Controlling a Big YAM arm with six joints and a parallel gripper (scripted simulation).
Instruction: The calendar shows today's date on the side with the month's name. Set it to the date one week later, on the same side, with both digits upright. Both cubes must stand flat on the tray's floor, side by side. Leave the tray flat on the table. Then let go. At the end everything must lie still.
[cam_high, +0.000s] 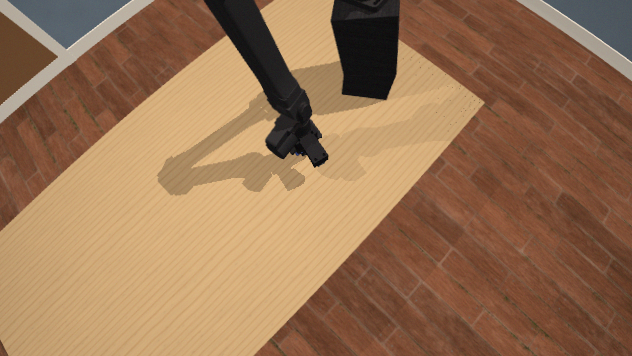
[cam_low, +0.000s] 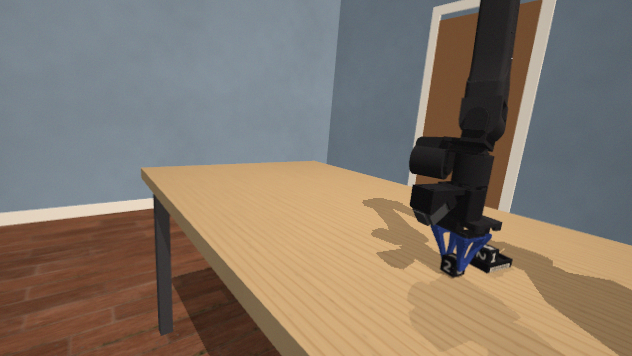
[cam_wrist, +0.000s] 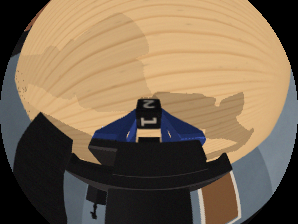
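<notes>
The black date cube lies right at my hand. Also, from my hand: black tray 10 cm to the right, 3 cm behind, 1 cm below; then black cube 9 cm to the right, 3 cm behind.
</notes>
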